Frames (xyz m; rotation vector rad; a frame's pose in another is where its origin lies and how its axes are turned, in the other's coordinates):
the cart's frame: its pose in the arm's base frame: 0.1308 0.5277 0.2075 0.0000 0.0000 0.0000
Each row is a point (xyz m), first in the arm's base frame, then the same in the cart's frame.
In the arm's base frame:
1: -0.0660 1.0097 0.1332
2: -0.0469 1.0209 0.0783
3: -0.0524 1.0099 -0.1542
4: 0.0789 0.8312 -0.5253
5: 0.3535 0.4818 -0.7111
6: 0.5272 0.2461 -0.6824
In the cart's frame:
1: -0.1968 0.4820 -0.0743
2: -0.1777 0.4932 -0.1292
3: -0.1832 0.4822 -0.3617
4: -0.0519 0.3035 -0.7328
5: 0.2227 -0.0459 -0.9186
6: 0.3964 -0.2816 -0.8899

